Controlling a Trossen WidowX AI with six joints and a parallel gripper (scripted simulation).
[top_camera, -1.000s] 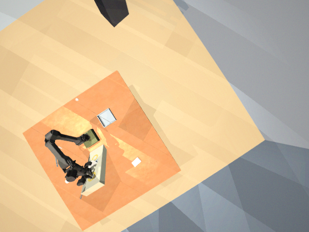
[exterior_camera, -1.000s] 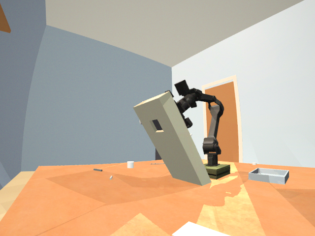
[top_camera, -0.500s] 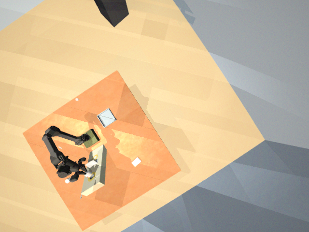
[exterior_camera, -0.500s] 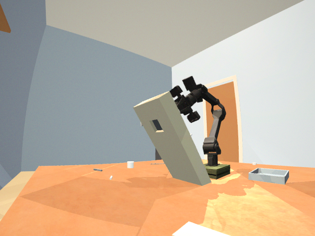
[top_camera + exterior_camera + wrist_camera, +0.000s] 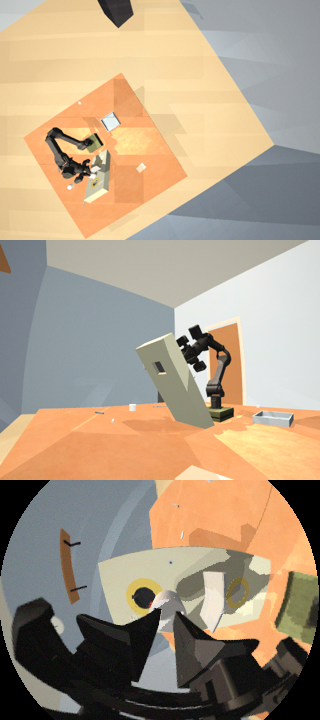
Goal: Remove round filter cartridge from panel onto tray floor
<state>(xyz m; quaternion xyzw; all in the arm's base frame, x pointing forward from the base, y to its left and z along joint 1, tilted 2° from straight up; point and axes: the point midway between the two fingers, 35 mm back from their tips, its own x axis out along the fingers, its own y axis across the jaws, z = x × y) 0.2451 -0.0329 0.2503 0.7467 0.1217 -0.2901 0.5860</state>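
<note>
Now: gripper tip 10 mm short of the round filter cartridge and 10 mm above it. From my gripper tip the other things lie so: grey tray: 290 mm behind, 330 mm to the left, 270 mm below; white flat piece: 280 mm ahead, 250 mm to the left, 270 mm below; dark rod: 150 mm ahead, 470 mm to the right, 270 mm below.
</note>
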